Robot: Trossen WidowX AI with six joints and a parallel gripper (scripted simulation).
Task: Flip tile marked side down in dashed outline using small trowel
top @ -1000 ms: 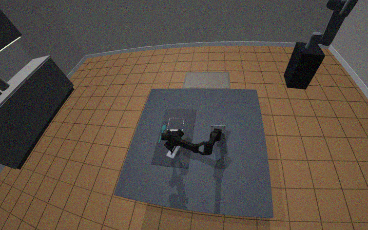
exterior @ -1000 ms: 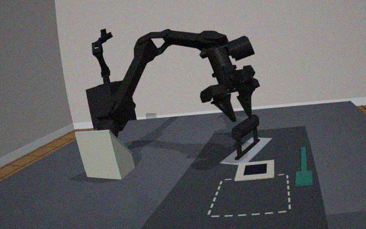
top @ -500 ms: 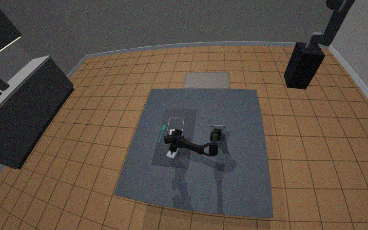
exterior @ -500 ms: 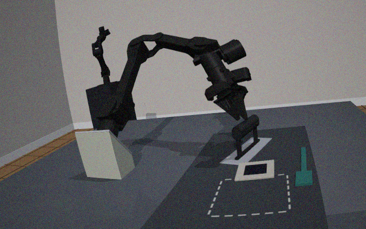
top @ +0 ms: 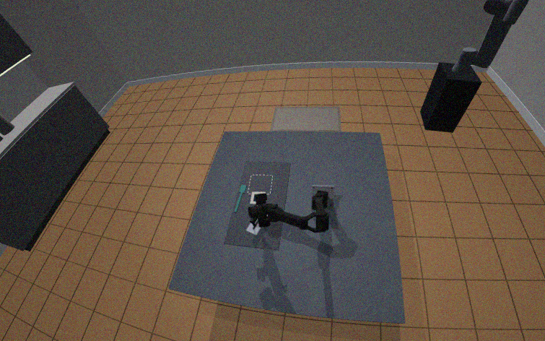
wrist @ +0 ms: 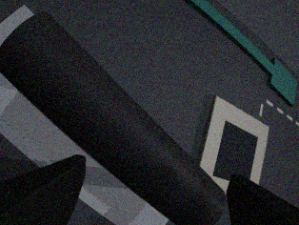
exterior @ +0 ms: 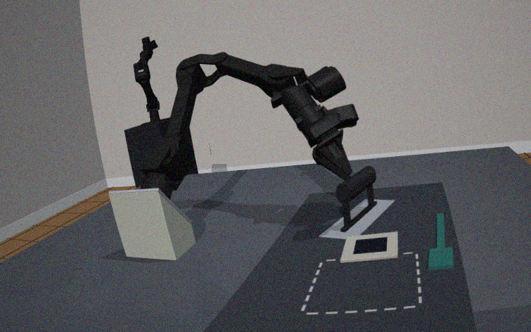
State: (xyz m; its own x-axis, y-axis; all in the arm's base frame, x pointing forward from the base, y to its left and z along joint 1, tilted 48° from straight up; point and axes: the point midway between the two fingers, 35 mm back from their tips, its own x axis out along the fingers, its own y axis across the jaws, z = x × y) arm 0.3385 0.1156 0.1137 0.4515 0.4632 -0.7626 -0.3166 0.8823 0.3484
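Right now the white tile is 13 cm to the right of my gripper tip, 8 cm below it and 6 cm ahead of it. Round my gripper tip: dark mat (12 cm to the right, 11 cm below, 4 cm ahead); teal trowel (18 cm ahead, 13 cm to the right, 9 cm below).
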